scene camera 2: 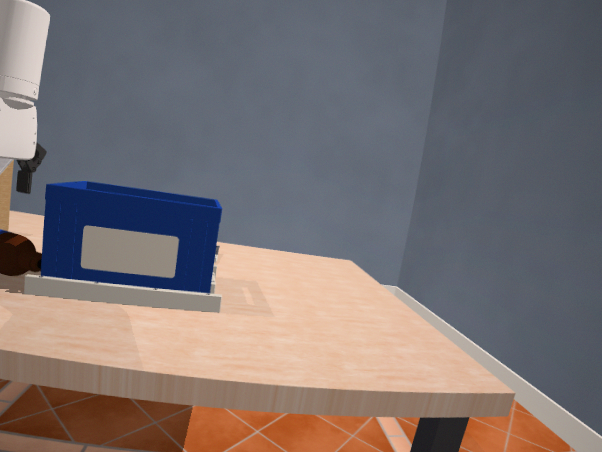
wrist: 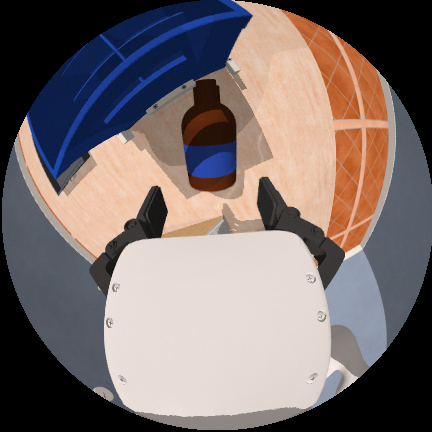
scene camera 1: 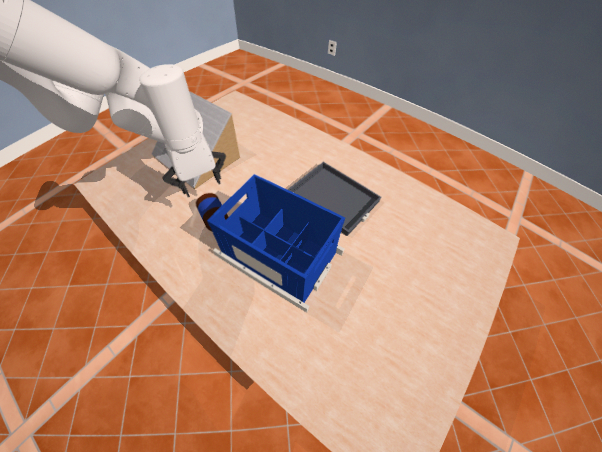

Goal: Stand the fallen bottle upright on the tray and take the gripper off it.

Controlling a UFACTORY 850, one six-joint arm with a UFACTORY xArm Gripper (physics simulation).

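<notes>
The brown bottle with a blue band [scene camera 1: 207, 204] [scene camera 2: 15, 255] [wrist: 210, 160] lies on its side on the table, its neck toward the blue crate and its base toward my gripper. Part of it is hidden behind the crate in scene camera 1. My gripper [scene camera 1: 203, 187] [wrist: 209, 193] is open and empty, above the table on the base side of the bottle, apart from it. Scene camera 2 shows one of its fingers. The dark grey tray [scene camera 1: 352, 181] lies flat beyond the crate, partly hidden by it. Nothing stands on its visible part.
The blue divided crate [scene camera 1: 295, 285] [scene camera 2: 130, 210] [wrist: 100, 120] stands between the bottle and the tray. Low pale rails [scene camera 1: 260, 280] [scene camera 2: 125, 296] [wrist: 170, 99] run along its foot. A wedge-shaped block with a wood side [scene camera 1: 229, 145] stands behind my gripper.
</notes>
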